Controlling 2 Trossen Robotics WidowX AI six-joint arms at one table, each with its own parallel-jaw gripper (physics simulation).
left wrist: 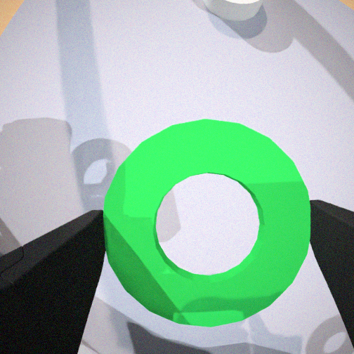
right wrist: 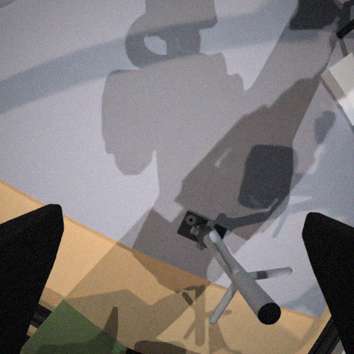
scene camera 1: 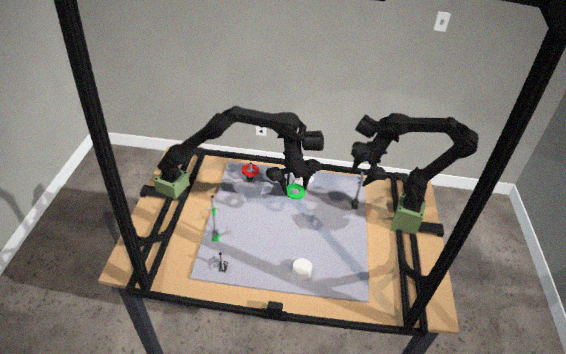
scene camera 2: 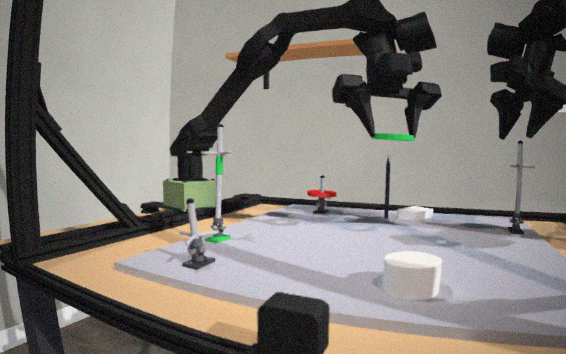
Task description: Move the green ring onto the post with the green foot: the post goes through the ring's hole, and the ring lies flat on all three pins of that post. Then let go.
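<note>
The green ring is level and high above the mat. My left gripper is shut on it, one fingertip at each side of its outer rim. The post with the green foot stands upright at the left of both scene views, apart from the ring. It has a green band, and thin pins stick out above the band; the third pin is hard to make out. My right gripper is open and empty, above a grey post.
That grey post has a black foot. A red ring sits on a short post at the back. A short grey post stands front left. A white cylinder stands at the front.
</note>
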